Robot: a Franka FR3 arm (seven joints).
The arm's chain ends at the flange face. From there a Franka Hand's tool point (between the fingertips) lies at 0.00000 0.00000 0.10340 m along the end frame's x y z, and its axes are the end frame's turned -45 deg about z.
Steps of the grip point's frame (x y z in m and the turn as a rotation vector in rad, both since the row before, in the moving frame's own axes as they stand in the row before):
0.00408 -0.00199 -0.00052 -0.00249 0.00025 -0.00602
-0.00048 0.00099 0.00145 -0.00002 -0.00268 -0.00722
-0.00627 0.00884 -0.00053 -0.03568 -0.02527 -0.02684
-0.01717 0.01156 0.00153 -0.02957 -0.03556 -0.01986
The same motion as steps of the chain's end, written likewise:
0.00128 -0.00446 -0.00052 -0.00158 0.00194 -0.00602
0.00055 0.00084 0.00145 -0.00191 -0.00188 -0.00722
0.00100 0.00624 -0.00043 -0.04310 0.00736 -0.02684
-0.00358 0.01555 0.00164 -0.04605 -0.00424 -0.01986

